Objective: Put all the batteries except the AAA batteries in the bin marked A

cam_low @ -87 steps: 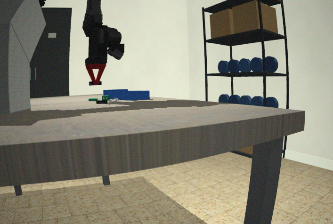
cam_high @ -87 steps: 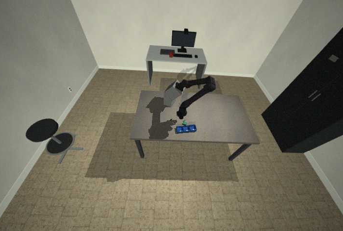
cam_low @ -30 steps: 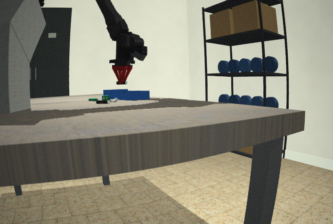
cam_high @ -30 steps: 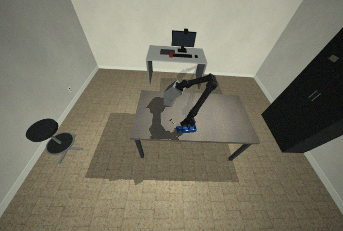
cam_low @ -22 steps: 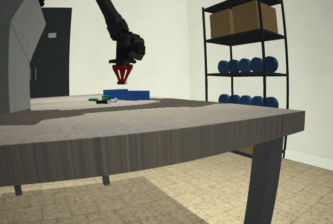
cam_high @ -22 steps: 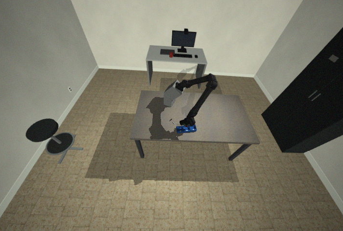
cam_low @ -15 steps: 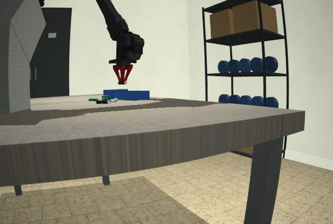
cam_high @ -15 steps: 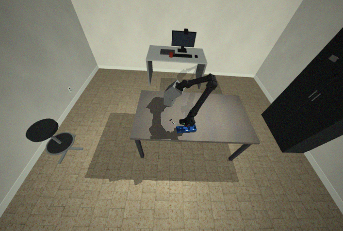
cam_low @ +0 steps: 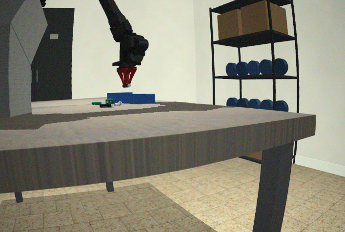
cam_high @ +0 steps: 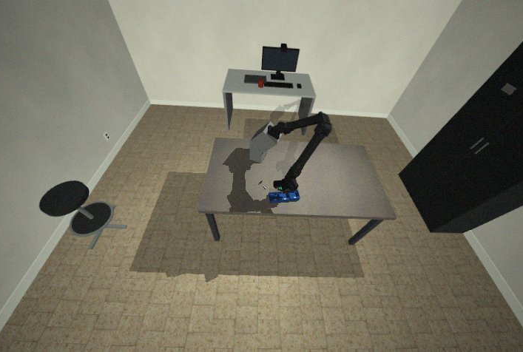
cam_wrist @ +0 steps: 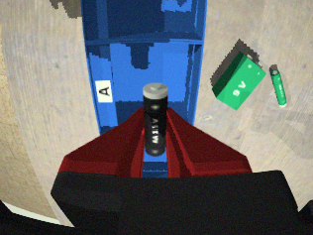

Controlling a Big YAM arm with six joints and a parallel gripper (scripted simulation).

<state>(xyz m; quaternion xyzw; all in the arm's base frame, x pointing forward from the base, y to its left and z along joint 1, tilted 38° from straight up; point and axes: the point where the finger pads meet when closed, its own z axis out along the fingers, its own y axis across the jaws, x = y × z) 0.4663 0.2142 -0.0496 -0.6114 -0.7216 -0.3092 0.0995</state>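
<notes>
Right now my hand is 10 mm short of the blue tray and 50 mm above it. The rest, counted from my hand: green 9 V battery (80 mm behind, 30 mm to the right, 60 mm below); then white bolt (70 mm behind, 160 mm to the right, 60 mm below); then thin green battery (130 mm behind, 20 mm to the right, 60 mm below).
</notes>
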